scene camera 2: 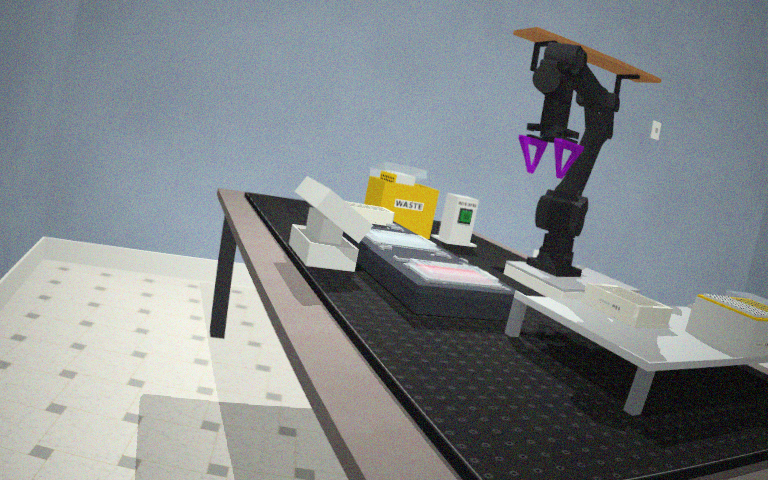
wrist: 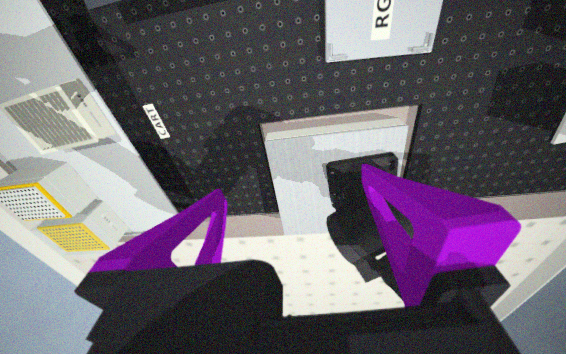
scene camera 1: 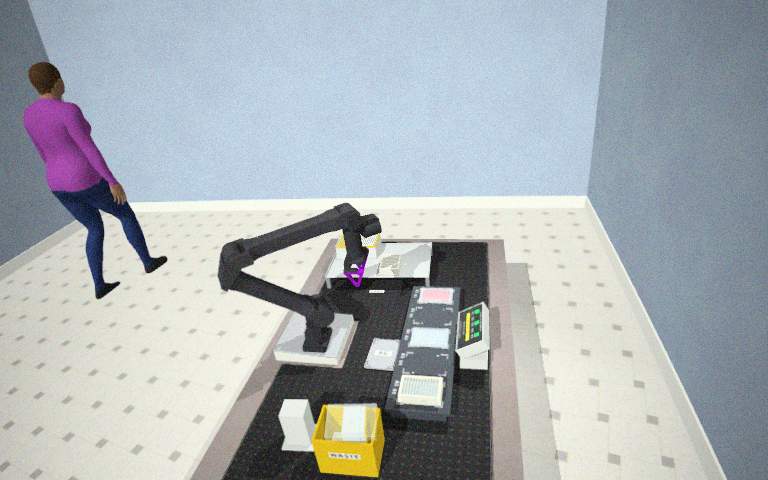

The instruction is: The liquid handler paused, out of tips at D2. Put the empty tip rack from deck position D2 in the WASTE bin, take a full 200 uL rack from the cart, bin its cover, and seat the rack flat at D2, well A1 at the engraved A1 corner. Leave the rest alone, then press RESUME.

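Places are measured from the arm's base along level axes (x back, y right, z up), in centimetres.
Where they show: gripper, fingertip midpoint: [scene camera 2: 544, 175] [wrist: 289, 184] [scene camera 1: 359, 278]; arm's base at its link origin: [scene camera 2: 553, 270] [wrist: 360, 177] [scene camera 1: 317, 340].
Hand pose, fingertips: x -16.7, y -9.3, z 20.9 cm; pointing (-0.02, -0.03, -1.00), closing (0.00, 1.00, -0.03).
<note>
Things, the pixels of their top centre, and the offset from my fingertips. "spot": a spot on its surface instead.
- cart at its top centre: [scene camera 2: 675, 325] [wrist: 58, 153] [scene camera 1: 380, 258] dx -0.7, dy -42.0, dz -17.3 cm
- rack with a yellow top, top centre: [wrist: 69, 243] [scene camera 1: 347, 239] dx +15.3, dy -49.1, dz -10.8 cm
- white rack at its top centre: [scene camera 1: 350, 415] [scene camera 2: 400, 163] dx -5.8, dy +54.8, dz -5.4 cm
- yellow WASTE bin at its top centre: [scene camera 2: 404, 183] [scene camera 1: 346, 424] dx -4.0, dy +53.8, dz -10.4 cm
- green button at a spot on its surface: [scene camera 2: 464, 215] spot: dx +11.7, dy +44.9, dz -15.6 cm
- cream box at its top centre: [scene camera 2: 629, 295] [wrist: 48, 123] [scene camera 1: 390, 261] dx -5.9, dy -35.1, dz -14.7 cm
- pink plate at its top centre: [scene camera 2: 455, 269] [scene camera 1: 435, 293] dx -25.9, dy -14.7, dz -17.7 cm
- pale blue plate at its top centre: [scene camera 2: 400, 236] [scene camera 1: 429, 335] dx -24.0, dy +10.0, dz -17.7 cm
- cream rack at its top centre: [scene camera 2: 364, 206] [scene camera 1: 420, 386] dx -22.2, dy +34.7, dz -16.0 cm
- RG plate at its top centre: [wrist: 384, 12] [scene camera 1: 383, 351] dx -7.7, dy +13.2, dz -22.5 cm
- screen at a spot on its surface: [scene camera 1: 472, 328] spot: dx -38.5, dy +13.4, dz -11.7 cm
My gripper [scene camera 1: 356, 281] [scene camera 2: 545, 174] [wrist: 289, 184] is open and empty, high above the table near the cart [scene camera 1: 416, 253] [scene camera 2: 594, 333] [wrist: 117, 172]. On the cart, the wrist view shows a rack with a yellow rim and dark holes [wrist: 34, 202] beside a rack with a yellow top [wrist: 73, 237]; whether each has a cover I cannot tell. Deck position D2 [scene camera 1: 434, 315] is bare, between the pink plate and the pale blue plate. A white rack [scene camera 1: 353, 422] and a clear cover lie in the yellow WASTE bin [scene camera 1: 348, 457] [scene camera 2: 408, 217]. The green button [scene camera 2: 464, 215] is on a white box.
A cream box [scene camera 1: 389, 264] [scene camera 2: 628, 305] [wrist: 52, 119] stands on the cart. The deck holds a pink plate [scene camera 1: 436, 294], a pale blue plate [scene camera 1: 429, 337] and a cream rack [scene camera 1: 420, 390]. The RG plate [scene camera 1: 382, 353] [wrist: 350, 30] and a screen [scene camera 1: 472, 328] flank it. A person [scene camera 1: 65, 147] stands at left.
</note>
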